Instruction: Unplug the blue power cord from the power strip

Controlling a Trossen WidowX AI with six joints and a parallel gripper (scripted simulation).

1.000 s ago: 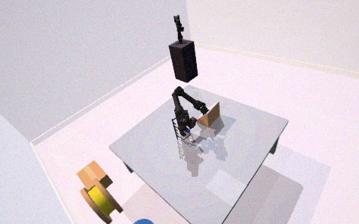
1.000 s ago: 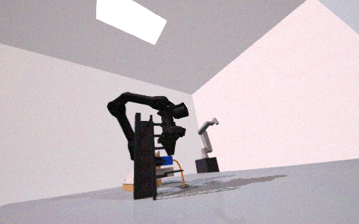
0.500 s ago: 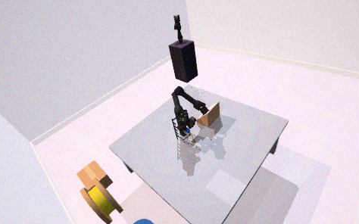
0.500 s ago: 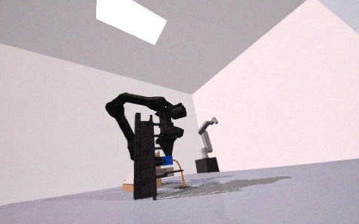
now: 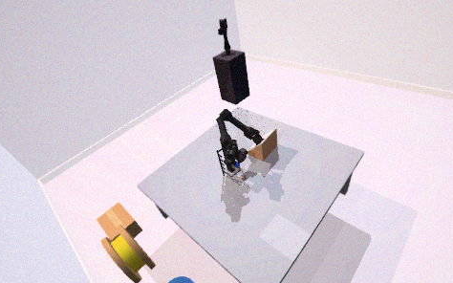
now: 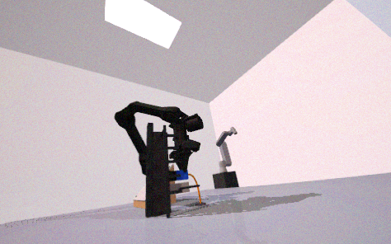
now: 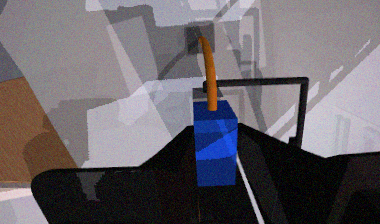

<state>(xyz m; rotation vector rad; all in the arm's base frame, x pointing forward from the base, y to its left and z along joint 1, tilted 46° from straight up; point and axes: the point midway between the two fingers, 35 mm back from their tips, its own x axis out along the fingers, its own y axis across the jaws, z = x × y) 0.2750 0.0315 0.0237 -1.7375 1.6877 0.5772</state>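
My gripper tip is now 3 cm to the left of the blue plug. Round my gripper tip: black power strip: 10 cm to the right, 2 cm above, 1 cm behind.
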